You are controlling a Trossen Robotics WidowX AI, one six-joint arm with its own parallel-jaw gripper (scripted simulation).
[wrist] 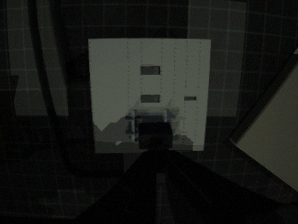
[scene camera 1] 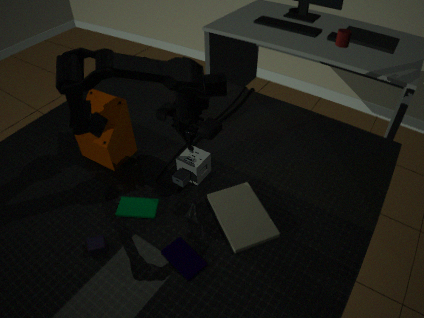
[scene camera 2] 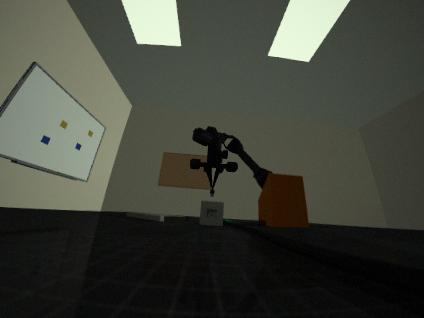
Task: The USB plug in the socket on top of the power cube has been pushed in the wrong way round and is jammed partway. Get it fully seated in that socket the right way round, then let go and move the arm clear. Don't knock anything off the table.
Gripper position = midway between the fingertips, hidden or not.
Note:
My gripper [scene camera 2: 212,186] carries a USB plug [wrist: 154,133]. Also in view: a dark blue card [scene camera 1: 186,260] and a beige book [scene camera 1: 246,223].
The wrist view misses the dark blue card: it is out of frame.

